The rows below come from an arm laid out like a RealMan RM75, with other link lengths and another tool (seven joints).
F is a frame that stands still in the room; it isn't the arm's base.
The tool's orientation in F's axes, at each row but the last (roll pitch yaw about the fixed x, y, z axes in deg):
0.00, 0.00, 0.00
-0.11, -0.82, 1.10
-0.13, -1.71, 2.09
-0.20, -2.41, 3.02
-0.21, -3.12, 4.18
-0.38, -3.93, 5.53
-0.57, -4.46, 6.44
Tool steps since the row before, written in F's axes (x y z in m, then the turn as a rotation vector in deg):
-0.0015, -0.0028, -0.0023, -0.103, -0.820, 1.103
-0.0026, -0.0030, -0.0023, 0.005, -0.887, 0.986
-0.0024, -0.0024, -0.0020, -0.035, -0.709, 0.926
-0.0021, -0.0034, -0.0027, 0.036, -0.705, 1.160
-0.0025, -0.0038, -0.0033, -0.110, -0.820, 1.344
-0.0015, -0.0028, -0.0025, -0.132, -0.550, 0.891
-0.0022, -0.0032, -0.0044, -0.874, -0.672, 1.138
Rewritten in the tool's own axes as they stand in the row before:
-0.0015, -0.0028, -0.0023, -0.103, -0.820, 1.103
-0.0027, -0.0029, -0.0023, 0.002, -0.889, 0.984
-0.0025, -0.0023, -0.0019, -0.033, -0.709, 0.926
-0.0024, -0.0033, -0.0026, 0.048, -0.710, 1.157
-0.0029, -0.0036, -0.0032, -0.096, -0.815, 1.348
-0.0019, -0.0026, -0.0024, -0.123, -0.541, 0.898
-0.0029, -0.0029, -0.0042, -0.853, -0.582, 1.202

